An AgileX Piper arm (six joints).
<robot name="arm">
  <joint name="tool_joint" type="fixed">
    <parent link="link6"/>
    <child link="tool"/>
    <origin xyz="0 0 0"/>
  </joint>
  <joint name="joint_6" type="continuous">
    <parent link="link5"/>
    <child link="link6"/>
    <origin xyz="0 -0.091 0" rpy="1.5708 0 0"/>
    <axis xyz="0 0 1"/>
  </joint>
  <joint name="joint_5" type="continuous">
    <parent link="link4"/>
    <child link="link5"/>
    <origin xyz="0 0 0" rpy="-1.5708 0 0"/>
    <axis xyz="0 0 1"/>
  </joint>
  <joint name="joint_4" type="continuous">
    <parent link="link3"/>
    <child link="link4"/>
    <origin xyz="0.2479 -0.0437 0" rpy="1.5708 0 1.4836"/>
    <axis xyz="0 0 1"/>
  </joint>
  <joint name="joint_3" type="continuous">
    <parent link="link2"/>
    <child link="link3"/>
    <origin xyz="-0.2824 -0.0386 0"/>
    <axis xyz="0 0 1"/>
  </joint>
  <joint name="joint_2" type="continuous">
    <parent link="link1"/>
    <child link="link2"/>
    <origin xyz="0 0 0" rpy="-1.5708 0 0"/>
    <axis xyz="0 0 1"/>
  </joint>
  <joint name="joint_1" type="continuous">
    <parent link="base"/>
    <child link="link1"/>
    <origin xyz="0 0 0.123"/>
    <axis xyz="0 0 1"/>
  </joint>
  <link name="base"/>
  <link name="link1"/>
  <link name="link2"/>
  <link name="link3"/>
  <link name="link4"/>
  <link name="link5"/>
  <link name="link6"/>
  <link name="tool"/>
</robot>
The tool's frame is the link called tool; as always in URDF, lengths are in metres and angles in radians. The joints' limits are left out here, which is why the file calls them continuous.
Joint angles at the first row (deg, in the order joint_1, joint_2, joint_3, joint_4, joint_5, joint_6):
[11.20 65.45 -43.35 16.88 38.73 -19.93]
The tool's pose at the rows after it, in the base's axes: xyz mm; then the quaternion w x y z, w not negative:
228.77, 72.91, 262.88, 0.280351, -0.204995, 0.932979, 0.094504
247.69, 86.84, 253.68, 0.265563, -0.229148, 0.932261, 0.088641
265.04, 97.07, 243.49, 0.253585, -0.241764, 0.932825, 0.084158
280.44, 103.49, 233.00, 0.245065, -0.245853, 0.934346, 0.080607
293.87, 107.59, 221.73, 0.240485, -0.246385, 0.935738, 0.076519
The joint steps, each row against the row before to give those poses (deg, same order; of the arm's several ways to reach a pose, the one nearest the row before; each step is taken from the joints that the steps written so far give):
[2.90 6.11 -3.21 -1.31 -0.95 -0.34]
[2.30 5.68 -2.98 -1.31 -1.14 -0.09]
[1.21 5.06 -2.65 -0.76 -1.08 -0.04]
[0.40 4.32 -2.19 -0.36 -1.16 -0.06]
[0.09 3.76 -1.60 -0.26 -1.62 -0.06]

